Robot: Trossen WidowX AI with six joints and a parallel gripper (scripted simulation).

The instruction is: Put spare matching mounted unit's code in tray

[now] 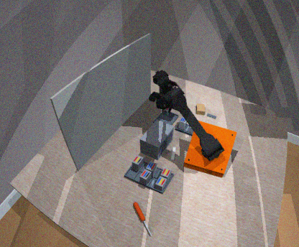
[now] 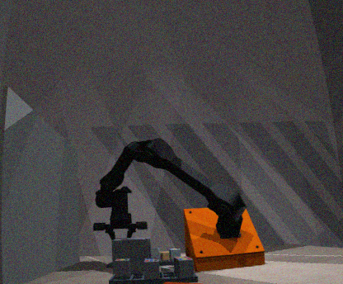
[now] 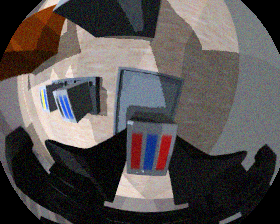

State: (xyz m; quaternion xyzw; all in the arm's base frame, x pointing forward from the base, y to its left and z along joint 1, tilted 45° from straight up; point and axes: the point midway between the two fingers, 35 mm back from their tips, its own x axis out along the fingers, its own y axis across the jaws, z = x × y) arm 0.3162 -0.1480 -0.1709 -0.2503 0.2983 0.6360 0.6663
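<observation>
Right now my gripper tip is 1 cm past the dark grey tray, 1 cm to the right of it and 5 cm above it. Also, from my gripper tip: brown block (18 cm behind, 15 cm to the right, 4 cm below); mounted unit (3 cm behind, 22 cm to the left); blue-striped spare (11 cm behind, 3 cm to the left, 1 cm below).
</observation>
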